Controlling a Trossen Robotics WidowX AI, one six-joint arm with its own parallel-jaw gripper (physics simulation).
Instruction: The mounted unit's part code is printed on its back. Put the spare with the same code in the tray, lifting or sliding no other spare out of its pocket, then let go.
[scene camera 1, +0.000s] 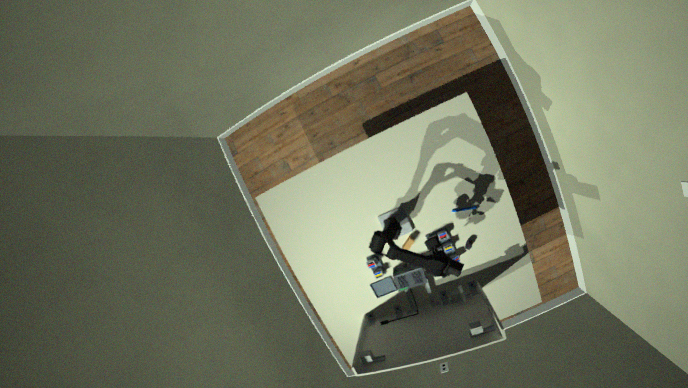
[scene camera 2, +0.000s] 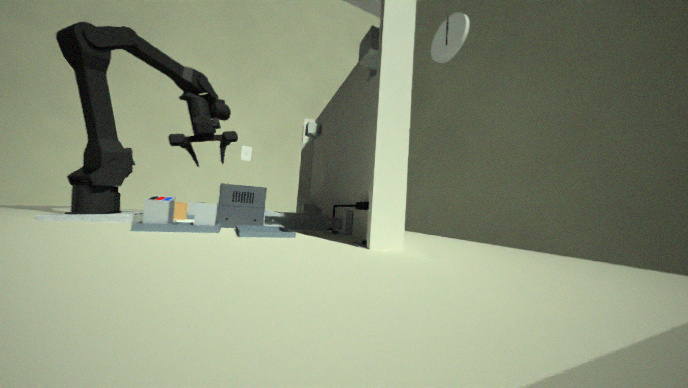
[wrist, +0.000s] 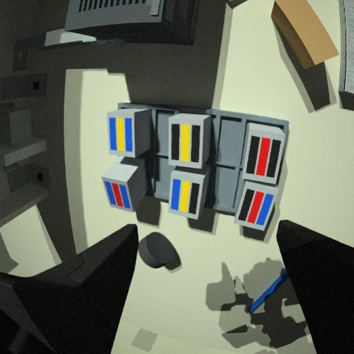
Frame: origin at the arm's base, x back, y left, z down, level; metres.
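Where they show: gripper, fingertip midpoint: (scene camera 2: 210, 165); arm's base, link origin: (scene camera 1: 391, 224) (scene camera 2: 95, 213).
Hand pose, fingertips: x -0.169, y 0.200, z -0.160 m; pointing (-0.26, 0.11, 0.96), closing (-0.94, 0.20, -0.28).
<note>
Things, the pixels of their top centre, and the offset from my fingertips.
- flat tray, top centre: (scene camera 2: 263, 228) (scene camera 1: 383, 287) dy -0.350, dx -0.182, dz +0.164 m
- smaller rack, top centre: (scene camera 2: 182, 222) (scene camera 1: 376, 266) dy -0.348, dx -0.038, dz +0.159 m
- wooden block, top centre: (scene camera 2: 174, 201) (scene camera 1: 408, 245) dy -0.143, dx +0.043, dz +0.124 m
- dark cylinder, top centre: (scene camera 1: 469, 246) dy +0.168, dx -0.065, dz +0.124 m
- blue rod, top centre: (scene camera 1: 464, 209) dy +0.195, dx +0.126, dz +0.162 m
My gripper (scene camera 2: 210, 164) (wrist: 209, 232) is open and empty, high above the table, near the spares' rack (wrist: 230, 142). Six upright spares stand in the rack in the wrist view: blue-yellow-blue (wrist: 121, 135), black-yellow-black (wrist: 186, 142) and black-red-black (wrist: 263, 157) in the upper row; blue-red-blue (wrist: 117, 195), blue-yellow-black (wrist: 184, 194) and black-red-blue (wrist: 255, 206) in the lower row. The grey vented unit (scene camera 1: 411, 279) (scene camera 2: 242, 210) (wrist: 115, 20) shows no striped code on its visible faces. The flat tray (scene camera 1: 383, 286) (scene camera 2: 265, 231) beside it looks empty.
A smaller rack (scene camera 2: 175, 228) holds two grey blocks (scene camera 2: 159, 211) (scene camera 2: 205, 214). A wooden block (scene camera 1: 410, 241) (scene camera 2: 180, 211) (wrist: 310, 30) stands near the arm's base. A dark cylinder (scene camera 1: 471, 242) (wrist: 156, 250) and a blue rod (scene camera 1: 465, 209) (wrist: 270, 291) lie past the spares' rack.
</note>
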